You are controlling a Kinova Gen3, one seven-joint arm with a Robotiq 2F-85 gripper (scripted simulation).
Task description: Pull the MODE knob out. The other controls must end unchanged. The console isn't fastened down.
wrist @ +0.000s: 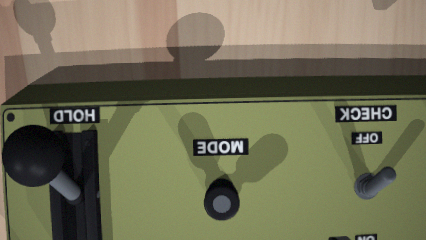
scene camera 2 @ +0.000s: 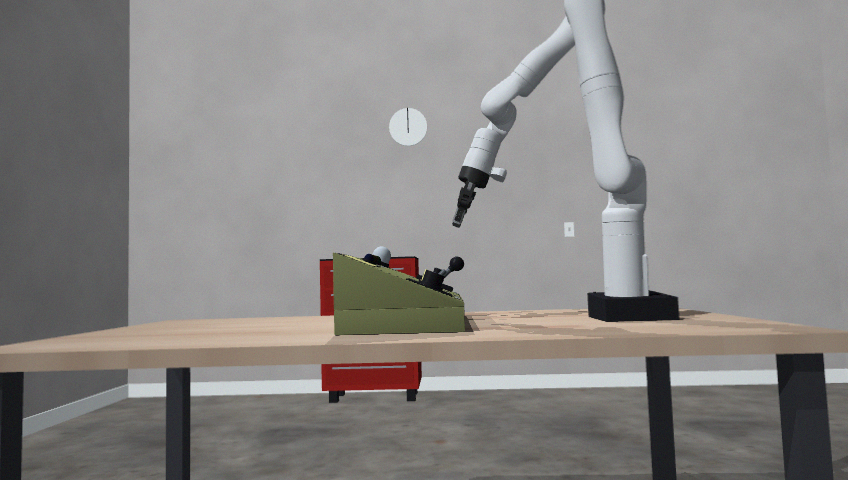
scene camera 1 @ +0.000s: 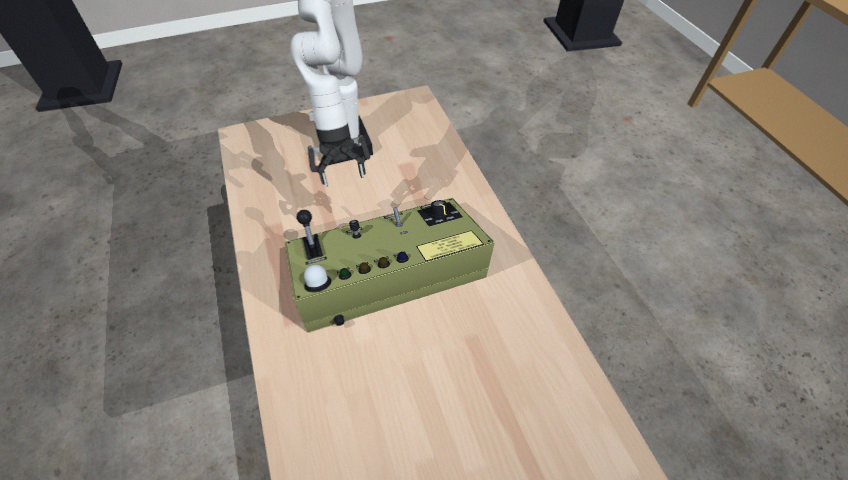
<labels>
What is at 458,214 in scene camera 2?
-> My gripper.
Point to an olive console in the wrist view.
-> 300,150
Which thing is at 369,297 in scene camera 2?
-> An olive console.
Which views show the olive console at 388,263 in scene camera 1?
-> The wrist view, scene camera 2 and scene camera 1: all of them.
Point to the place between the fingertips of my gripper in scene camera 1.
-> At 344,181
</labels>
